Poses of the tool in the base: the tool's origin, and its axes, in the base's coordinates. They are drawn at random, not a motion.
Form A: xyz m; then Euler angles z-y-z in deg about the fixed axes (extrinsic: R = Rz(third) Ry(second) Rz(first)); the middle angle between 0 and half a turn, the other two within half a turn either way.
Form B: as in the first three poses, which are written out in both.
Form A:
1: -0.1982 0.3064 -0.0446 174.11 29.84 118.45
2: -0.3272 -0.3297 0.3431 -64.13 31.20 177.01
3: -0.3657 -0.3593 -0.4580 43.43 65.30 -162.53
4: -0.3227 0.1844 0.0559 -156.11 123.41 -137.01
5: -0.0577 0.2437 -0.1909 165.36 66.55 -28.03
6: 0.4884 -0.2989 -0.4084 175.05 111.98 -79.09
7: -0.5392 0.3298 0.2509 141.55 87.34 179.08
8: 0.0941 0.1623 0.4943 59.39 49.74 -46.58
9: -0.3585 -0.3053 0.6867 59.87 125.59 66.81
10: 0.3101 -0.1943 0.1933 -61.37 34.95 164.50
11: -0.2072 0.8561 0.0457 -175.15 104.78 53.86
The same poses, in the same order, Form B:
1: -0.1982 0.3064 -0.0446 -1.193 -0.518 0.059
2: -0.3272 -0.3297 0.3431 1.912 0.228 -0.499
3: -0.3657 -0.3593 -0.4580 -1.682 0.721 0.981
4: -0.3227 0.1844 0.0559 -3.069 -0.868 -2.591
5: -0.0577 0.2437 -0.1909 2.071 -1.092 0.528
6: 0.4884 -0.2989 -0.4084 -1.153 -1.178 2.931
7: -0.5392 0.3298 0.2509 -1.528 -0.898 1.496
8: 0.0941 0.1623 0.4943 0.393 0.399 0.793
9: -0.3585 -0.3053 0.6867 3.063 0.420 2.262
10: 0.3101 -0.1943 0.1933 1.721 0.278 -0.550
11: -0.2072 0.8561 0.0457 0.619 -1.300 -2.831
